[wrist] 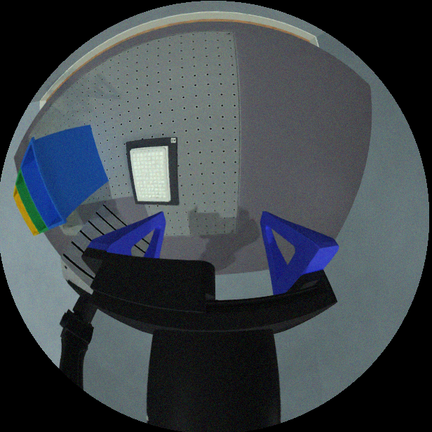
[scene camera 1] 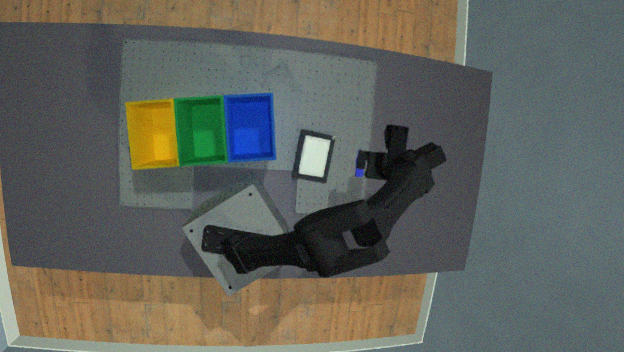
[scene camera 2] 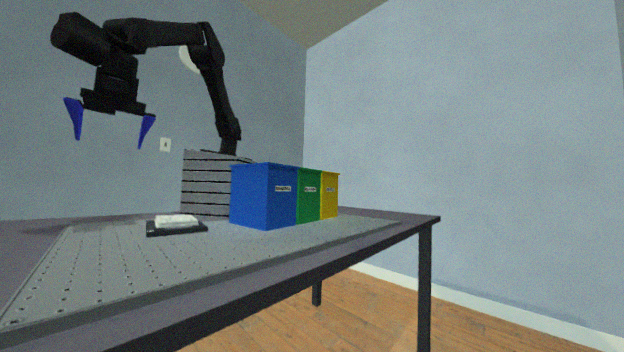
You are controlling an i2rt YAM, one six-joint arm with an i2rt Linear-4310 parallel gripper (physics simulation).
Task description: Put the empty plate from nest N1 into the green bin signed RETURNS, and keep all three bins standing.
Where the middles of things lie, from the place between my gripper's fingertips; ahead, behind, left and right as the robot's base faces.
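The green bin (scene camera 1: 200, 121) is 48 cm to the left of my hand and 11 cm below it. The blue bin (scene camera 2: 263, 196) is 11 cm below my hand as well, 35 cm to the left of it and 3 cm ahead of it. As for the dark nest (wrist: 151, 142), I find it 19 cm below my hand, 13 cm to the left of it and 2 cm behind it, and the white plate (scene camera 1: 315, 150) is 18 cm below my hand, 13 cm to the left of it and 2 cm behind it.
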